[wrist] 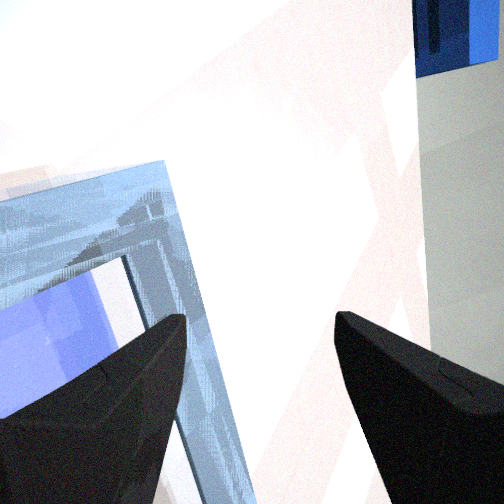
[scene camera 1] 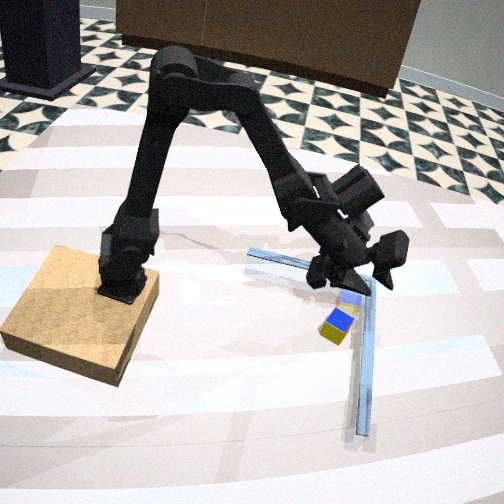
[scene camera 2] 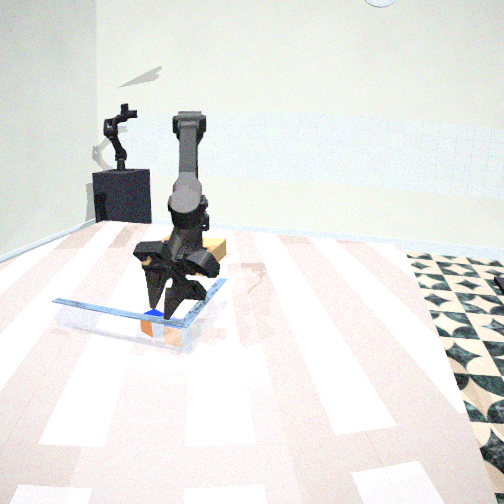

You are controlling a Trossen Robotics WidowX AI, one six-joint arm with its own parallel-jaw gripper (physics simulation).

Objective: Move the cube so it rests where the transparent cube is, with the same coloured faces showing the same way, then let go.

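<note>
The cube lies on the floor with a blue face up and a yellow side face, beside the inner corner of an L-shaped pale blue rail. It also shows in scene camera 2, next to an orange block. A faint pink transparent cube sits just behind the real cube, right at the rail's corner. My gripper hovers above it, open and empty. In the wrist view my two dark fingers are spread apart over the rail, and a blue face shows at the lower left.
My arm's base stands on a wooden block at the left. A dark pedestal and a large brown box stand at the back on the checkered floor. A second small arm on a dark box stands far left.
</note>
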